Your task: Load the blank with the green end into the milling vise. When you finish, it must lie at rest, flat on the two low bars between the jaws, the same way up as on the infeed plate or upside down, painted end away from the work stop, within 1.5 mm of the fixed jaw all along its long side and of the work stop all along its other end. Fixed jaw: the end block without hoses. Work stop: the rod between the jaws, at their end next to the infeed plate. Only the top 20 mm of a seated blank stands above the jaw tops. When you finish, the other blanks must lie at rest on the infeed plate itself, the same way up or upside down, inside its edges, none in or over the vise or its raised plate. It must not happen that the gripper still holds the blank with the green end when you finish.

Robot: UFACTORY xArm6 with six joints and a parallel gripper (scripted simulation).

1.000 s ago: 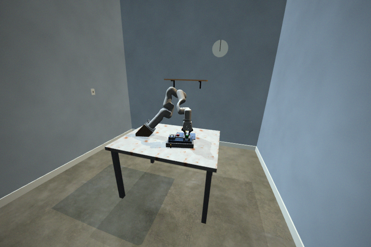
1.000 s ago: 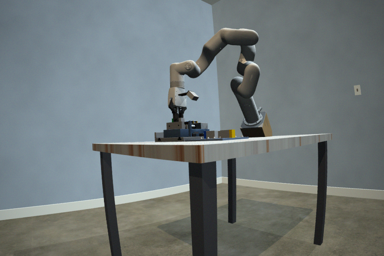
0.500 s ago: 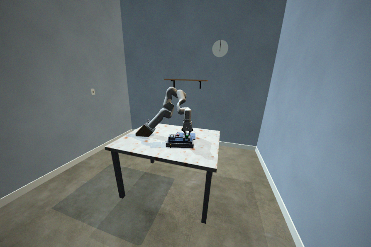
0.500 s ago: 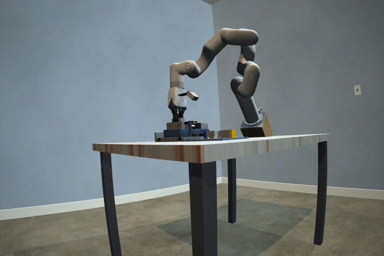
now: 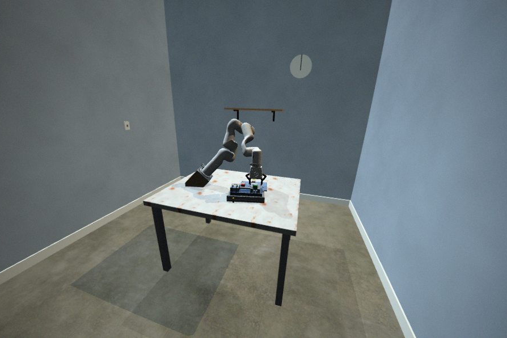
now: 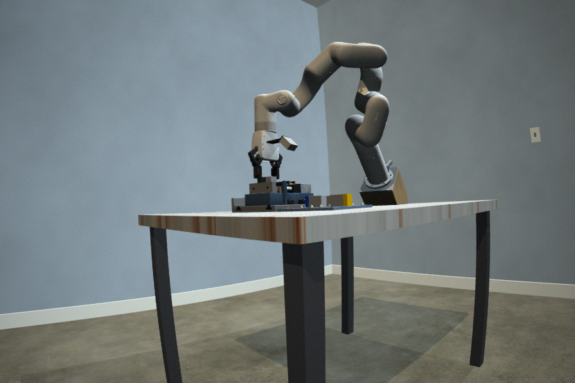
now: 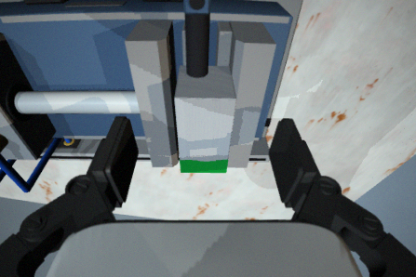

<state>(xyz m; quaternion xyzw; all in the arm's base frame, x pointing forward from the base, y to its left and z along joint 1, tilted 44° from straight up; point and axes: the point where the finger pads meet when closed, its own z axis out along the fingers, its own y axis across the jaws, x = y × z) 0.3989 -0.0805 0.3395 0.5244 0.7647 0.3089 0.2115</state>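
Right now my hand is 20 mm above the green-ended blank. Round my hand: moving jaw (40 mm below, 30 mm behind, 10 mm to the right); then work stop rod (40 mm to the left, 30 mm below, 30 mm behind); then fixed jaw (40 mm below, 20 mm ahead, 10 mm to the left).
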